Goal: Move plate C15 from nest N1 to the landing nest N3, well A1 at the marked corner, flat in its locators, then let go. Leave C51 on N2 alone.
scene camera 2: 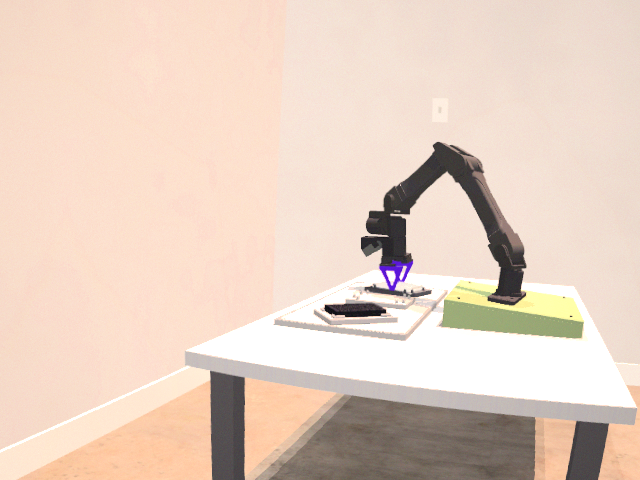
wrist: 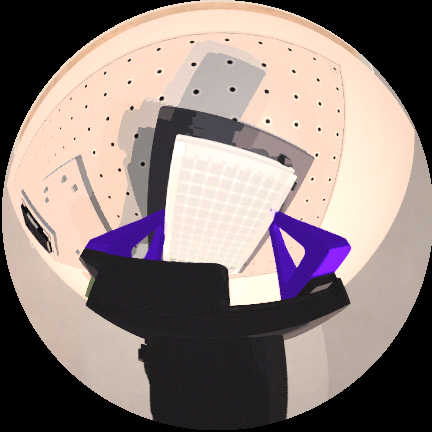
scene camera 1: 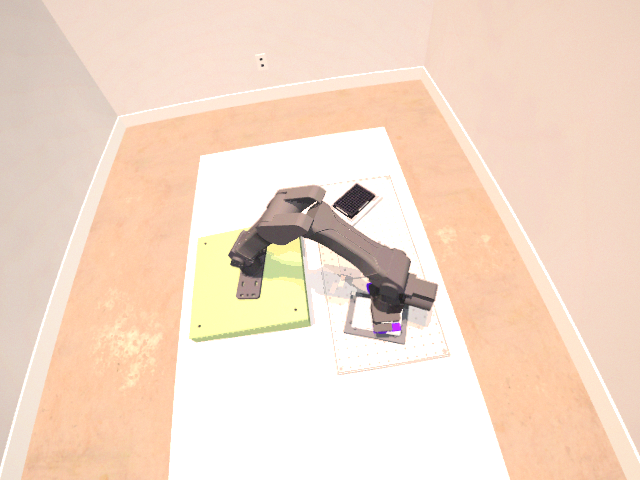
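White well plate C15 [wrist: 225, 193] [scene camera 2: 411, 287] lies in the dark grey nest N1 [scene camera 1: 356, 316] [wrist: 160, 153] [scene camera 2: 423, 292] at the near end of the perforated board [scene camera 1: 413, 350]. My gripper [scene camera 1: 388, 327] [scene camera 2: 395, 277] [wrist: 217, 214] points straight down over it, and its purple fingers press against the plate's two long sides. In scene camera 1 the wrist hides most of the plate. Black plate C51 [scene camera 1: 353, 199] [scene camera 2: 355, 309] sits on white nest N2 [scene camera 1: 372, 208] at the far end. The landing nest N3 [wrist: 66, 177] [scene camera 2: 379, 300] lies between them, with nothing on it.
The arm stands on a green base block [scene camera 1: 222, 310] [scene camera 2: 516, 320] beside the board. Both rest on a white table [scene camera 1: 289, 413] [scene camera 2: 413, 361]. The arm's links span above N3 in scene camera 1.
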